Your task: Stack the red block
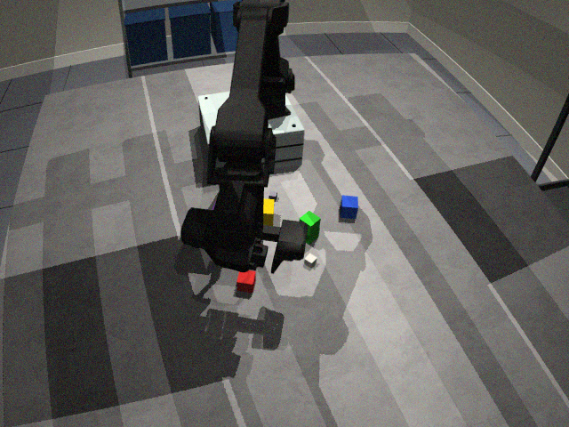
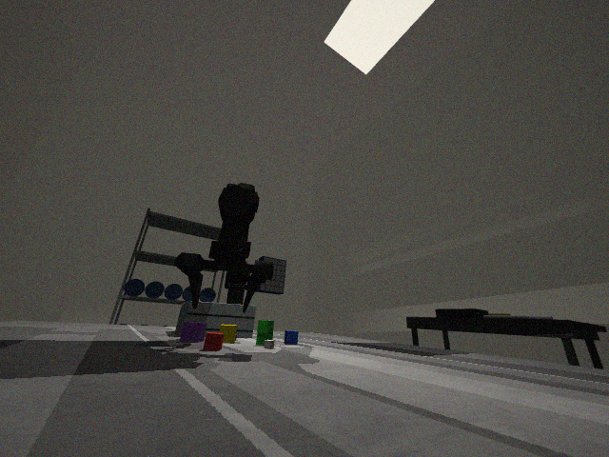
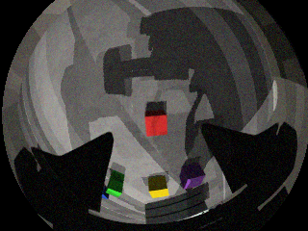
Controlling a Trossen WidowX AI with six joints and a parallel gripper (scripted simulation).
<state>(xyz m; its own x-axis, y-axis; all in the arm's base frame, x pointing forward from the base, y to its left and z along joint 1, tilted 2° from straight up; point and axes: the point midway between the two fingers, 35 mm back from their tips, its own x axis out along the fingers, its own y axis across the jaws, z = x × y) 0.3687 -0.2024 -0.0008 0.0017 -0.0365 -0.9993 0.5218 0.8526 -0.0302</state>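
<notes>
My gripper tip is 5 cm above the red block and 1 cm past it. Also, from my gripper tip: green block 15 cm to the left, 7 cm behind, 3 cm below; then small white cube 13 cm to the left, 6 cm below, 1 cm behind; then purple block 16 cm behind, 5 cm below, 2 cm to the left.
</notes>
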